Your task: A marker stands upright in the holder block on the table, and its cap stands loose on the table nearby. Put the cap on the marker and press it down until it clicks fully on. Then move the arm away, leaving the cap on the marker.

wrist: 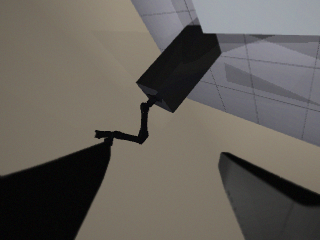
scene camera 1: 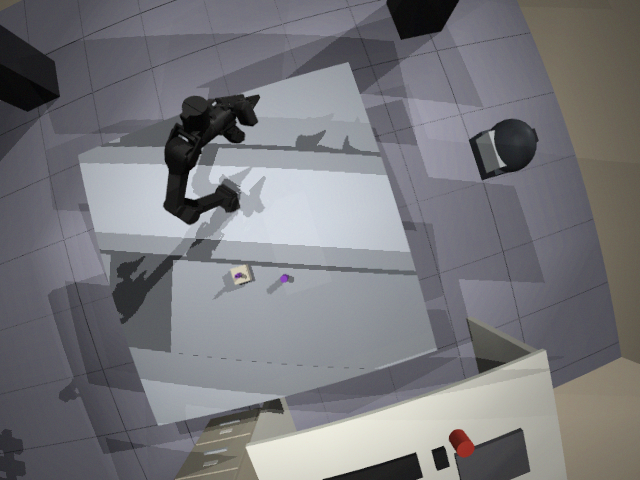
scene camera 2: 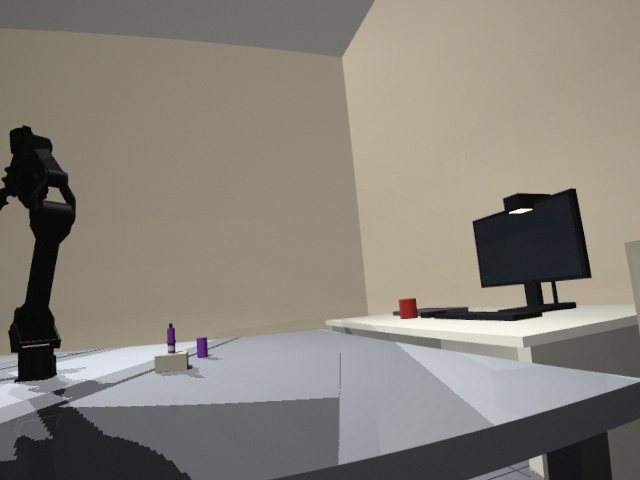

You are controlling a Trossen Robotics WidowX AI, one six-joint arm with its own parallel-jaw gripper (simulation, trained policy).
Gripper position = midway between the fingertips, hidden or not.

Note:
I see my gripper [scene camera 1: 251,95].
My gripper also shows in the wrist view [wrist: 165,154].

